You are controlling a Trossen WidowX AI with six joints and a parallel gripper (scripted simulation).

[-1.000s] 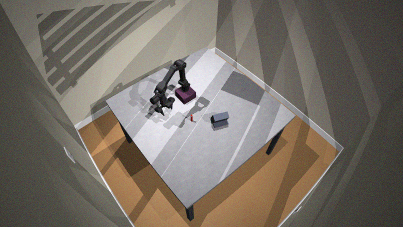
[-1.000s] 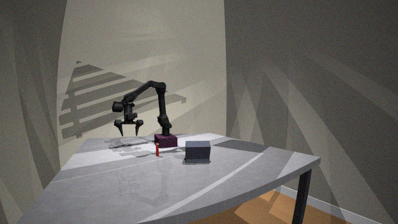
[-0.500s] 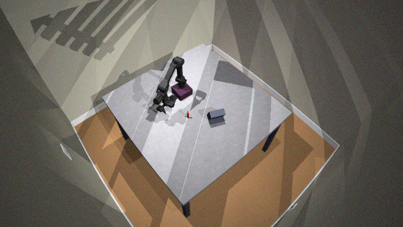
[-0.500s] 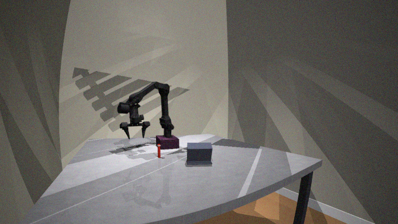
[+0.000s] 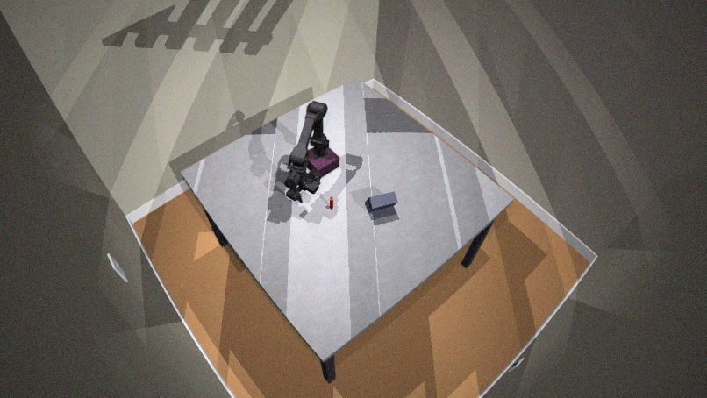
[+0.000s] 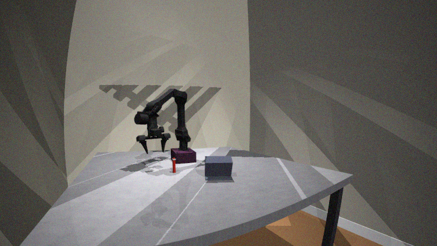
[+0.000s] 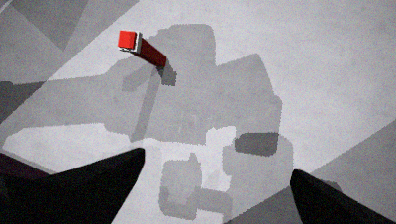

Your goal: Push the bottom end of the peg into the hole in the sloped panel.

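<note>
My gripper tip is now 100 mm to the right of the red peg, 40 mm short of it and 40 mm above it. Round my gripper tip: grey sloped panel 310 mm to the left, 160 mm ahead, 60 mm below.
</note>
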